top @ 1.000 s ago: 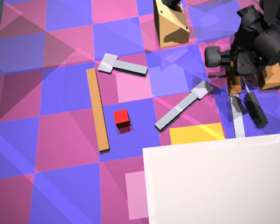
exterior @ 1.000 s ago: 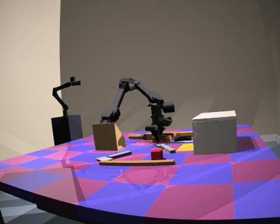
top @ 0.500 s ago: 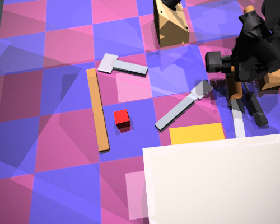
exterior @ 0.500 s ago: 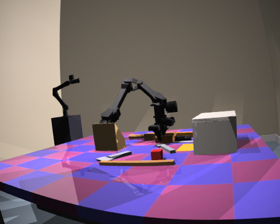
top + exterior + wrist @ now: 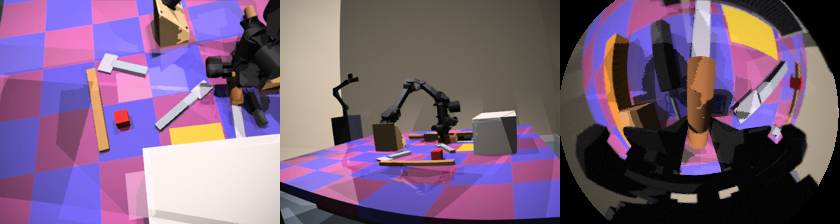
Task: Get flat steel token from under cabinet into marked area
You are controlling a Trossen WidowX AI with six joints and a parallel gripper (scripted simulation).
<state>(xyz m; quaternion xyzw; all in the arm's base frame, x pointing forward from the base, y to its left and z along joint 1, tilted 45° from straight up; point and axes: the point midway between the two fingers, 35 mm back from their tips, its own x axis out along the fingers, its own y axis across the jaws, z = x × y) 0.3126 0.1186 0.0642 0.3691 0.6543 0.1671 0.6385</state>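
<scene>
Right now my gripper tip is 6 cm short of the black screwdriver and 2 cm to the right of it. The rest, counted from my gripper tip: wooden block (13 cm behind, 13 cm to the left, 1 cm above); grey paddle-ended bar (2 cm ahead, 15 cm to the right); flat steel token (34 cm ahead, 13 cm to the right).
</scene>
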